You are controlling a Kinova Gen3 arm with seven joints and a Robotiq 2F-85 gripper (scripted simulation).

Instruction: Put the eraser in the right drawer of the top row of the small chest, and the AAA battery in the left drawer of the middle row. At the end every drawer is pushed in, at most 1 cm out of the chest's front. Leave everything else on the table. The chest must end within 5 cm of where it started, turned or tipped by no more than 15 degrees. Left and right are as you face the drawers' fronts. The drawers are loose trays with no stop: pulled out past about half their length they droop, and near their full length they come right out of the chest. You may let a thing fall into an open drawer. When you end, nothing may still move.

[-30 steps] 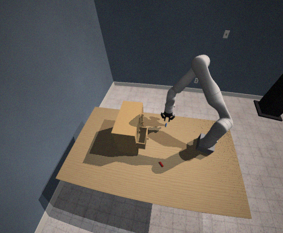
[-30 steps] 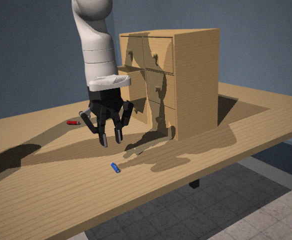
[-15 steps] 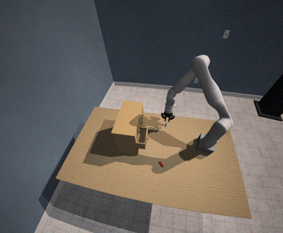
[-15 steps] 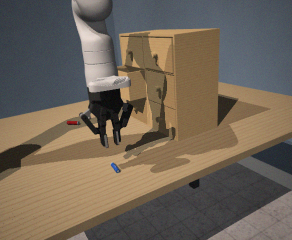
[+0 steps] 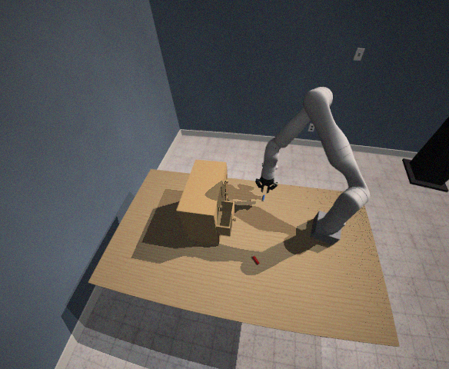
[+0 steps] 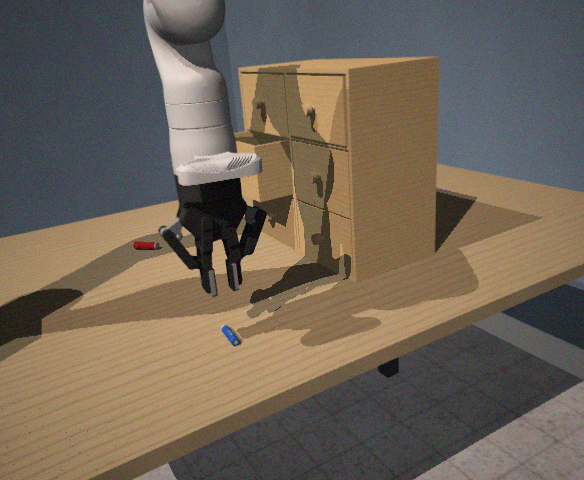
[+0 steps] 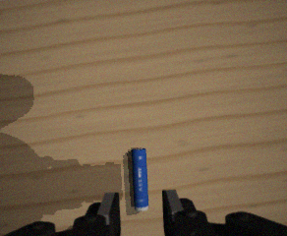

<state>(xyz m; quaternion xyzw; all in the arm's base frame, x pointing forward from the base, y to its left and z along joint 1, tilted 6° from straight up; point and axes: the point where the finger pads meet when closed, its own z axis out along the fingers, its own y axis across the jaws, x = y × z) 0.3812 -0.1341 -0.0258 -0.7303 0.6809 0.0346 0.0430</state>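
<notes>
Right now my hand is 80 mm above the AAA battery. From my hand the other things lie so: dark red battery 50 mm behind, 400 mm to the left, 80 mm below; white eraser 290 mm ahead, 150 mm to the left, 140 mm above.
</notes>
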